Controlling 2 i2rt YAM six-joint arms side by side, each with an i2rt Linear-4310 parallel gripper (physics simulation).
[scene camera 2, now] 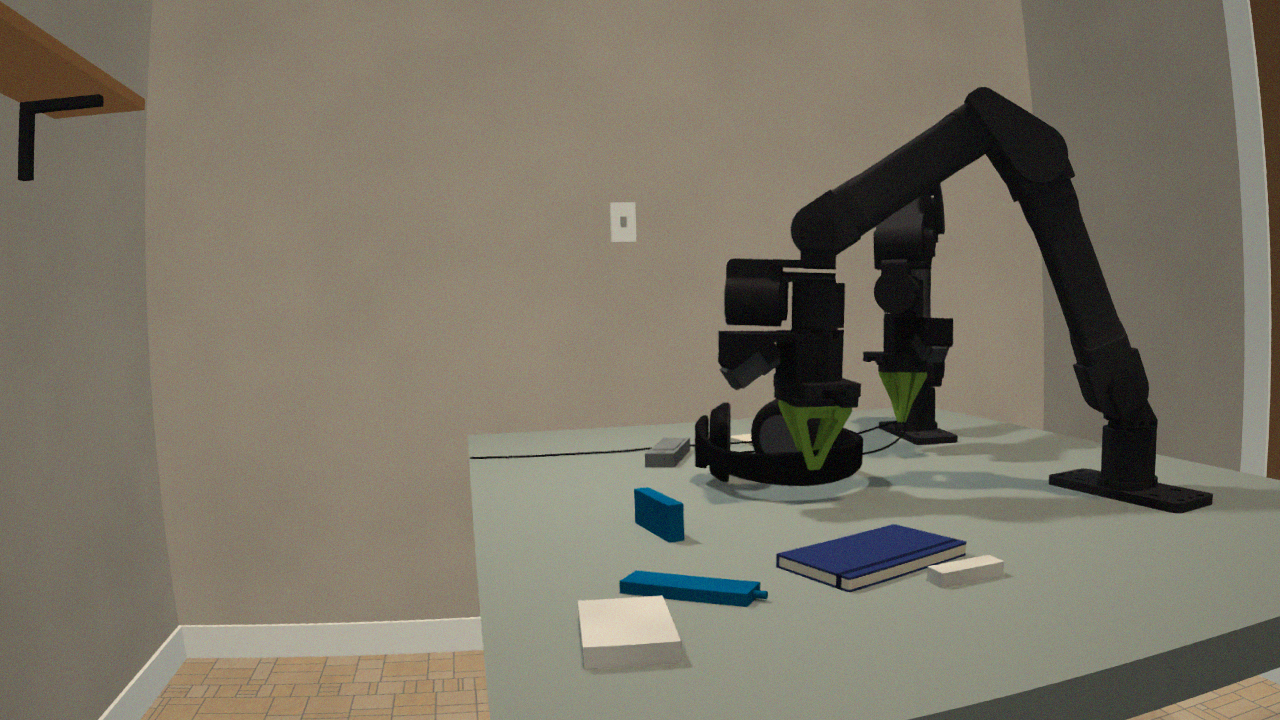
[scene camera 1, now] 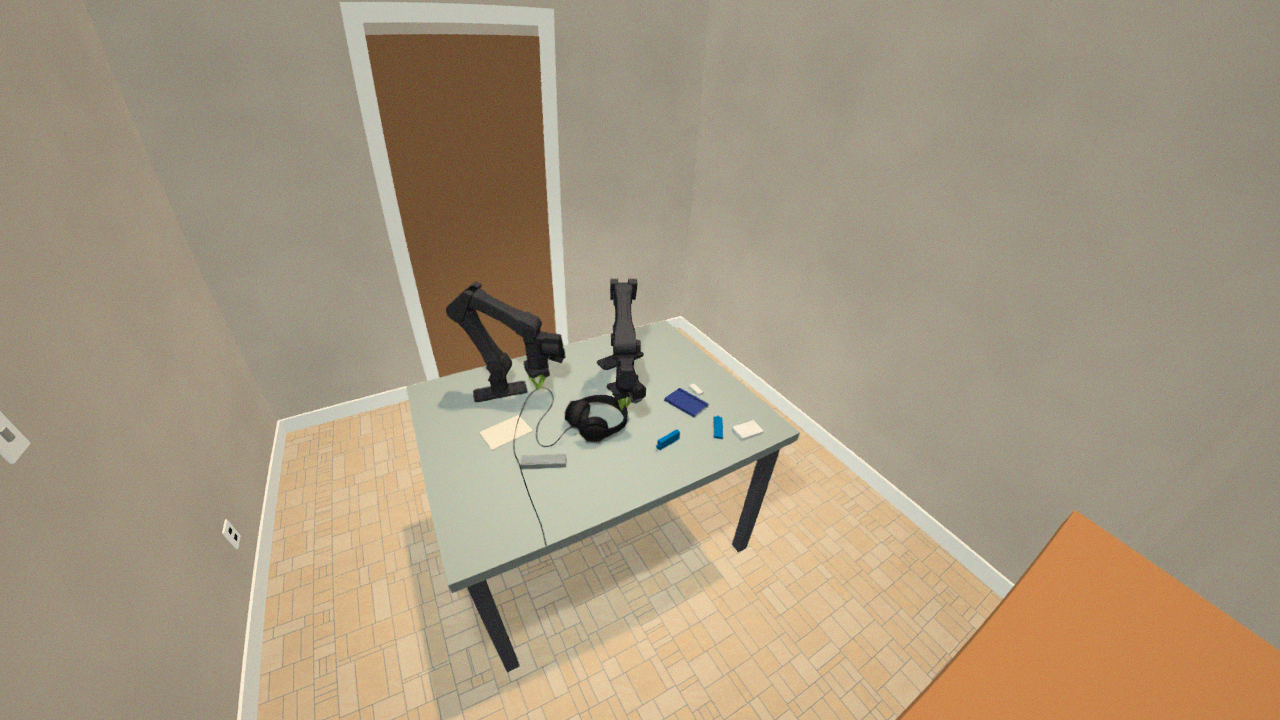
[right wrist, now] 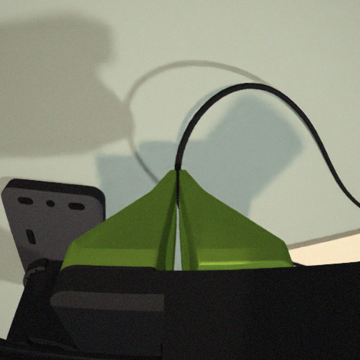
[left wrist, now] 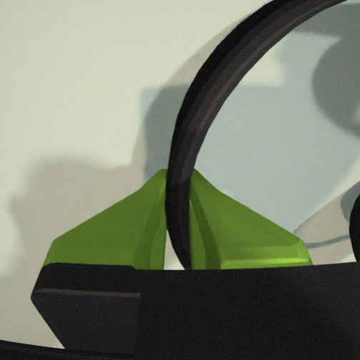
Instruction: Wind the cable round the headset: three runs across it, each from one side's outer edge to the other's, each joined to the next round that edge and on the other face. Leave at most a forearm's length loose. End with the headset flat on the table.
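Observation:
The black headset lies level at the table's middle, cups toward the picture's left in scene camera 1. My left gripper is shut on its headband, at the side away from the cups. My right gripper is shut on the thin black cable, above the table beyond the paper. From the cups the cable curves to that gripper, then runs down past the grey block to the front edge. No run across the headset shows.
The cream paper and grey block lie left of the headset in scene camera 1. To its right are a blue notebook, two blue pieces, a white block and a small white bar.

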